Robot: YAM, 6 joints.
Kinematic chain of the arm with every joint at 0, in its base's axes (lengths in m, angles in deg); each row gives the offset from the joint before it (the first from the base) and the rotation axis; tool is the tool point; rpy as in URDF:
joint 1: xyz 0 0 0.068 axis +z
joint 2: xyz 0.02 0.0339 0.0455 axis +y
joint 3: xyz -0.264 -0.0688 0 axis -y
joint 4: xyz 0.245 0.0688 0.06 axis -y
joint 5: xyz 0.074 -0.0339 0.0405 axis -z
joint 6: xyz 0.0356 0 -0.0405 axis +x
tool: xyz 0 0 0 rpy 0 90 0
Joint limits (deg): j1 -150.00..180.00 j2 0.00..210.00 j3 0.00..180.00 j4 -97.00..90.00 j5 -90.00..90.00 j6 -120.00..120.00
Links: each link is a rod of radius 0.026 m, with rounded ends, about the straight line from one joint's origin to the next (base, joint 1, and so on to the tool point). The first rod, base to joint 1, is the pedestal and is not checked.
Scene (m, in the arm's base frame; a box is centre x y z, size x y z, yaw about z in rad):
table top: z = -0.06
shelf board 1: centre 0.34 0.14 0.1 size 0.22 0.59 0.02 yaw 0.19
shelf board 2: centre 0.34 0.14 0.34 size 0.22 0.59 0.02 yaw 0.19
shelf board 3: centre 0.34 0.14 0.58 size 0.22 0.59 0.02 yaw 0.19
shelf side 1: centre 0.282 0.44 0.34 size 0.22 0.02 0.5 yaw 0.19
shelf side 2: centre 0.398 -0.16 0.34 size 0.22 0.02 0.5 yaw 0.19
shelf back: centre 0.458 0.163 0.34 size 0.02 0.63 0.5 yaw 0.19
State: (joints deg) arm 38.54 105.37 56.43 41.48 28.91 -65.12
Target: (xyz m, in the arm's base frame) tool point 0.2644 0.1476 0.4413
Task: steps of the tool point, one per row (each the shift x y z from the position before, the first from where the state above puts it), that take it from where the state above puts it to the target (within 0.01 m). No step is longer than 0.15 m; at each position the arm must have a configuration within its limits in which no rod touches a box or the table.
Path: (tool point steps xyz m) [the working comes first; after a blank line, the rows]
Joints at the target: 32.57 77.92 66.22 47.03 30.29 -65.12
Straight joint move there: touches shelf board 2.

1: -0.0709 0.0008 0.0119
2: -0.0655 -0.0136 -0.0001
3: -0.0561 -0.0242 -0.0118
4: 0.0091 -0.0182 0.1197
5: -0.0268 -0.0622 0.1125
6: 0.0683 0.0238 0.0081
7: 0.0824 0.0052 -0.0081

